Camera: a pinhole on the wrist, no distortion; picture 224 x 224 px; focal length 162.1 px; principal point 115.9 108.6 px. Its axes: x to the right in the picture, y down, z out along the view. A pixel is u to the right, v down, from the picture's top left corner.
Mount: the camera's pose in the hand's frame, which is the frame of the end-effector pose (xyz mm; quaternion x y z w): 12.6 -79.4 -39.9 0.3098 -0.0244 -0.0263 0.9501
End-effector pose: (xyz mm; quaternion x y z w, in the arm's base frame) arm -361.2 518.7 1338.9 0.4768 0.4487 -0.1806 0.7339
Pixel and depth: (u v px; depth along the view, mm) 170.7 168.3 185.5
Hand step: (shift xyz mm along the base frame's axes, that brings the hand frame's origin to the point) 13.8 -186.2 -107.0
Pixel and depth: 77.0 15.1 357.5
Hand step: -306.1 -339.9 -139.2
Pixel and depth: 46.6 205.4 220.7
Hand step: -11.6 -244.8 53.8
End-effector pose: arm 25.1 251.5 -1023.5 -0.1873 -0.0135 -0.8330 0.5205
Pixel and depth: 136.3 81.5 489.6
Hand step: -304.9 232.3 375.5
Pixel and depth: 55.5 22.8 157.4
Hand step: -171.6 166.1 55.1
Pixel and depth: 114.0 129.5 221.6
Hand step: -115.0 121.7 175.9
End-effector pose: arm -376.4 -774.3 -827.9 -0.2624 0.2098 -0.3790 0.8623
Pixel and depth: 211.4 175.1 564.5
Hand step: 379.6 -218.5 534.0
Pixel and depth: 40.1 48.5 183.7
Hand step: -146.2 -50.4 209.6
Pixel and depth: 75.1 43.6 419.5
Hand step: -215.1 -108.5 450.2
